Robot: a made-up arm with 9 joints. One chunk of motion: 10 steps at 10 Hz.
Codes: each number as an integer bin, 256 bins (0 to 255) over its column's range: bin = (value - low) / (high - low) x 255, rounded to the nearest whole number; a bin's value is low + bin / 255 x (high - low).
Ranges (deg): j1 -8..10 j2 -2..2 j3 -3..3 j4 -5..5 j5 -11..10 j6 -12..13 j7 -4..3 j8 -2..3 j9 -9..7
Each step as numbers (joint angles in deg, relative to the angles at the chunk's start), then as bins.
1 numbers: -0.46 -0.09 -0.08 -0.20 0.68 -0.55 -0.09 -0.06 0.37
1 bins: 107 122 124 122 142 117 142 99 149
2 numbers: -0.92 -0.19 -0.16 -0.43 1.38 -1.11 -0.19 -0.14 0.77
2 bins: 100 115 121 117 150 111 139 95 156
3 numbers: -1.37 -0.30 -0.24 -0.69 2.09 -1.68 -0.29 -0.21 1.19
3 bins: 94 108 117 110 159 105 135 91 162
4 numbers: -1.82 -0.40 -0.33 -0.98 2.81 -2.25 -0.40 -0.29 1.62
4 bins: 88 102 113 103 168 99 131 87 169
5 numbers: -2.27 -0.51 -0.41 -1.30 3.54 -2.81 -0.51 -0.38 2.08
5 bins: 81 95 110 94 177 94 127 83 177
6 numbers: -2.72 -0.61 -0.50 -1.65 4.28 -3.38 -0.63 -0.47 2.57
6 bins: 75 89 106 85 186 88 123 78 184
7 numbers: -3.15 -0.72 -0.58 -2.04 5.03 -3.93 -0.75 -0.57 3.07
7 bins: 69 82 103 75 195 82 118 73 192
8 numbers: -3.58 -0.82 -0.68 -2.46 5.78 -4.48 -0.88 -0.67 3.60
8 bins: 63 75 99 65 204 77 114 68 201
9 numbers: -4.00 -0.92 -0.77 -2.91 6.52 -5.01 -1.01 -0.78 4.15
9 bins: 57 69 95 53 213 71 109 62 210
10 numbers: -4.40 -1.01 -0.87 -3.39 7.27 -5.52 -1.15 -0.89 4.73
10 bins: 51 63 91 41 222 66 104 57 219
